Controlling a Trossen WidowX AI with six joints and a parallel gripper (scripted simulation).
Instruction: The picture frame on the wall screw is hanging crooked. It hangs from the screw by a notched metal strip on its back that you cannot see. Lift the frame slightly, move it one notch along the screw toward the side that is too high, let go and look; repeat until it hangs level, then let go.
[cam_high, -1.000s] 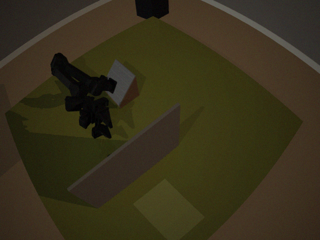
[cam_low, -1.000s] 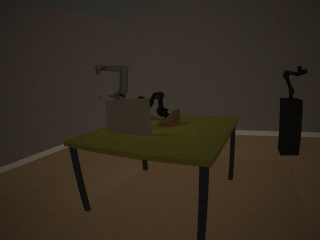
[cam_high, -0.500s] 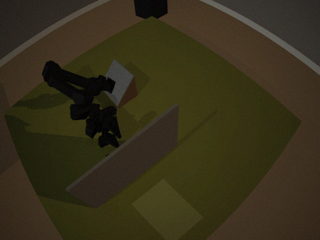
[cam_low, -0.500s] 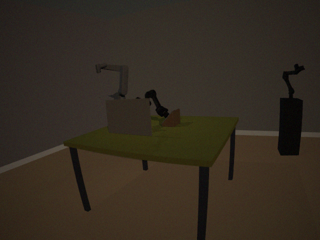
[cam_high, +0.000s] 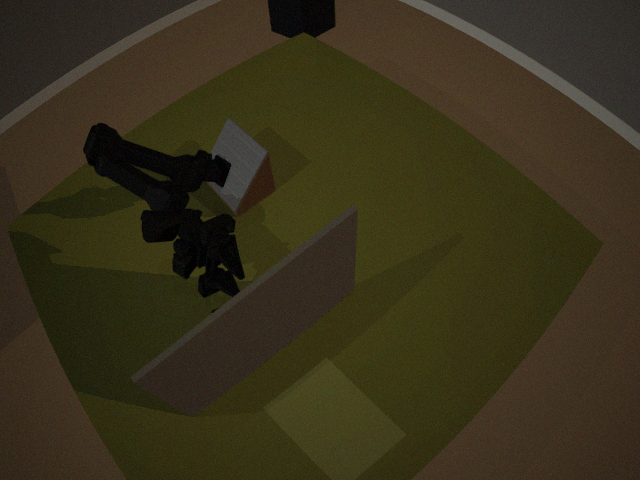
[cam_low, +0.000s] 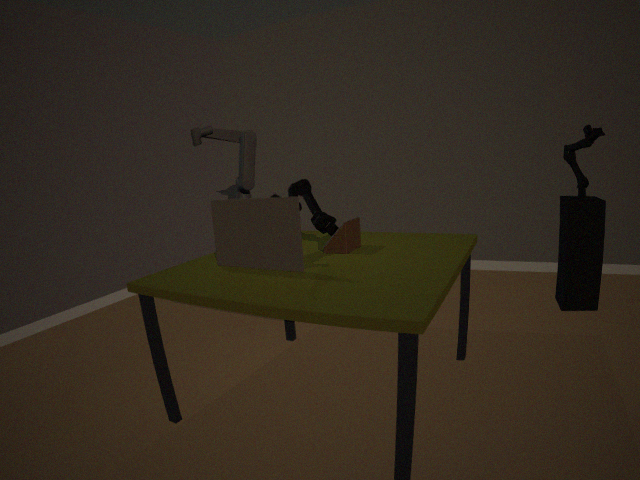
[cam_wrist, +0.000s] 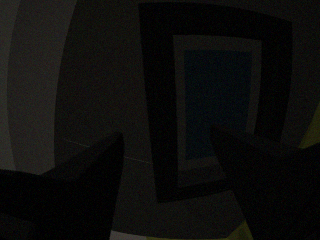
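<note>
Now: the dark picture frame 5 cm below my gripper tip, 4 cm ahead of it and 2 cm to the right of it. The rest, counted from my gripper tip: upright board (5 cm below, 5 cm ahead, 2 cm to the right).
</note>
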